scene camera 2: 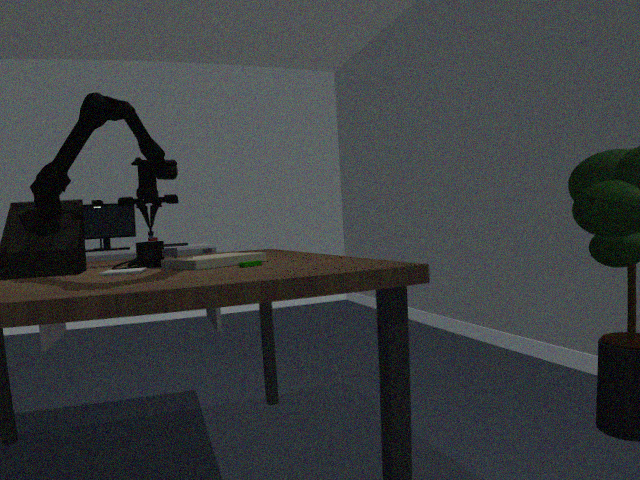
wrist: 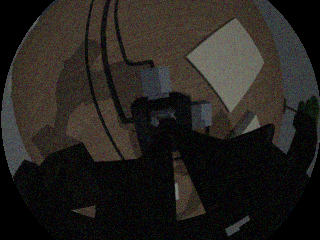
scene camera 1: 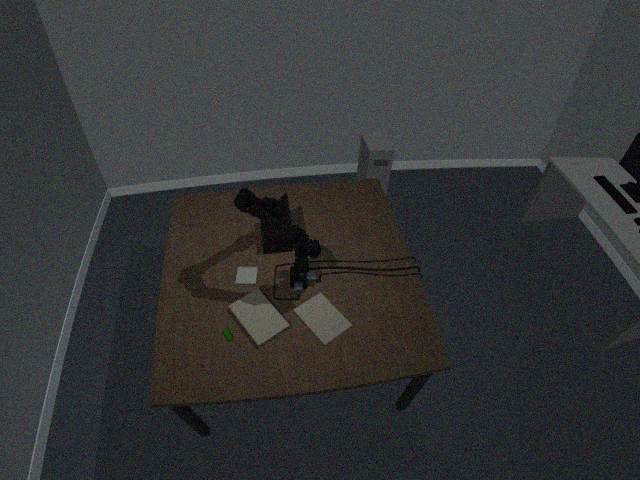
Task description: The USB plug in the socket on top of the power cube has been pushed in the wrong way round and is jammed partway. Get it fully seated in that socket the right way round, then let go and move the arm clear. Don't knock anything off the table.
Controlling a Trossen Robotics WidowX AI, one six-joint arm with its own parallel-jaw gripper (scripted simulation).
Labels:
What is my gripper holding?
A USB plug.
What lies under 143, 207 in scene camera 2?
My gripper.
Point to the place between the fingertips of my gripper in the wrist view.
170, 130

